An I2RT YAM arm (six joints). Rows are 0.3 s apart.
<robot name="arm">
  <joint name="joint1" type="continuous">
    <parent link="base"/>
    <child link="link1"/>
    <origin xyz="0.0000 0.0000 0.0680" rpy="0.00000 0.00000 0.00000"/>
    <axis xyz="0 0 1"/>
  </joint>
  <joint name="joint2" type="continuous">
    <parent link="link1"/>
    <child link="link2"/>
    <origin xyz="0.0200 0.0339 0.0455" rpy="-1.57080 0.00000 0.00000"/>
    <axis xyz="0 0 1"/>
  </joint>
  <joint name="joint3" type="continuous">
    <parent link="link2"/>
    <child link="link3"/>
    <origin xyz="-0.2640 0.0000 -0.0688" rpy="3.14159 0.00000 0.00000"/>
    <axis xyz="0 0 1"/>
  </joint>
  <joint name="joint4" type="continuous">
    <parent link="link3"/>
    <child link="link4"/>
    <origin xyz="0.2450 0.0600 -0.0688" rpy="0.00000 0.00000 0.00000"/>
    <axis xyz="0 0 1"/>
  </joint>
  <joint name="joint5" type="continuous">
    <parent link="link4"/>
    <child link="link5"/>
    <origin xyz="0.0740 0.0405 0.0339" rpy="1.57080 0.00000 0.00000"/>
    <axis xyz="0 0 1"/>
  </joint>
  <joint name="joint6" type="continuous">
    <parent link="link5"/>
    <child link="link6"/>
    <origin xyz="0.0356 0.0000 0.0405" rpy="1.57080 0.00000 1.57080"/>
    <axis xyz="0 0 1"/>
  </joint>
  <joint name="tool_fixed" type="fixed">
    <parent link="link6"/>
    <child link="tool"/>
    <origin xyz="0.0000 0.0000 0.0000" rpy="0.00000 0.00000 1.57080"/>
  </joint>
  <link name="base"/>
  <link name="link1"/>
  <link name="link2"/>
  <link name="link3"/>
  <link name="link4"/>
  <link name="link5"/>
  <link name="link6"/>
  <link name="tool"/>
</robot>
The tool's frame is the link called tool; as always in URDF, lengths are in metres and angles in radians. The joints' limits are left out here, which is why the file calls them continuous.
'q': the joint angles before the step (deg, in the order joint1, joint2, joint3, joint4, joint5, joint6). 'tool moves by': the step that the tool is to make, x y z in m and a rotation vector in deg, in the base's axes. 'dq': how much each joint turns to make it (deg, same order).
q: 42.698, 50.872, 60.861, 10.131, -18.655, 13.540
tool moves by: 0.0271, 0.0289, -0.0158, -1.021, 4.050, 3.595
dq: 0.371, 7.298, -0.088, 4.784, -2.404, 3.126
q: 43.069, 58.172, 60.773, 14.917, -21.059, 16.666
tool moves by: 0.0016, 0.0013, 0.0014, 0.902, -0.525, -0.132
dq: -0.005, 0.537, 0.098, 1.533, 0.214, 0.264
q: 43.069, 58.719, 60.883, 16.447, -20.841, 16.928
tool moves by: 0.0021, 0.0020, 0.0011, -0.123, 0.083, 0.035
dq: 0.000, 0.694, 0.630, -0.089, -0.043, -0.022
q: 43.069, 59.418, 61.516, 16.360, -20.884, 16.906
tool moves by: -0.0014, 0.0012, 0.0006, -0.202, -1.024, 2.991
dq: 0.014, 0.173, -0.007, 0.854, -3.091, 0.170
